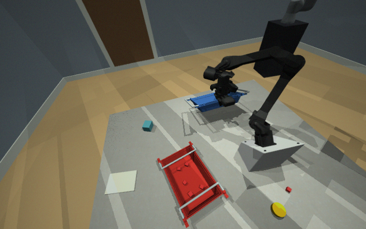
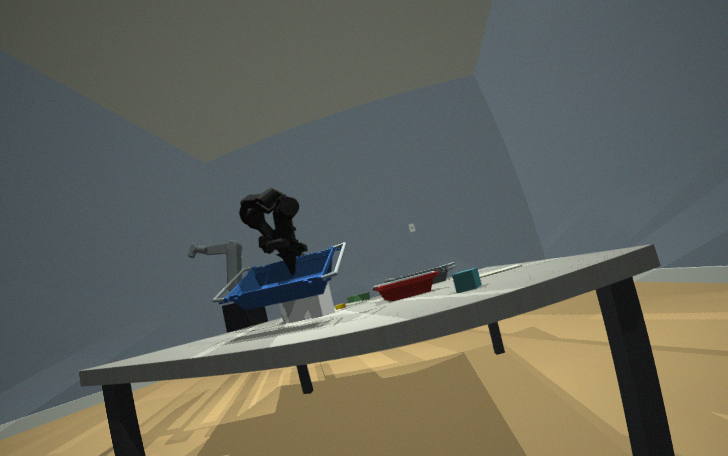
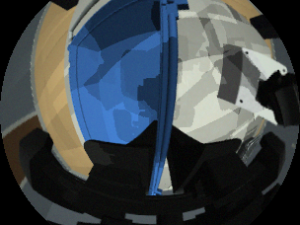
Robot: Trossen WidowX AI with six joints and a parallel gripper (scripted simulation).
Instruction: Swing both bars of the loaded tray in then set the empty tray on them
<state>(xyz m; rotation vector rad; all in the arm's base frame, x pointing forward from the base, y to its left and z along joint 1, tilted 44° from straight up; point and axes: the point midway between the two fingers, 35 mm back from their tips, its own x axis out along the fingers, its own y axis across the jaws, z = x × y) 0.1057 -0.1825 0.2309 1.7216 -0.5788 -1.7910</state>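
My gripper tip is 80 mm to the left of the blue tray and 10 mm short of it. Round my gripper tip: yellow disc (520 mm to the left, 140 mm below, 80 mm behind); then green block (850 mm to the left, 130 mm below, 90 mm behind); then teal cube (480 mm ahead, 130 mm below, 50 mm to the right).
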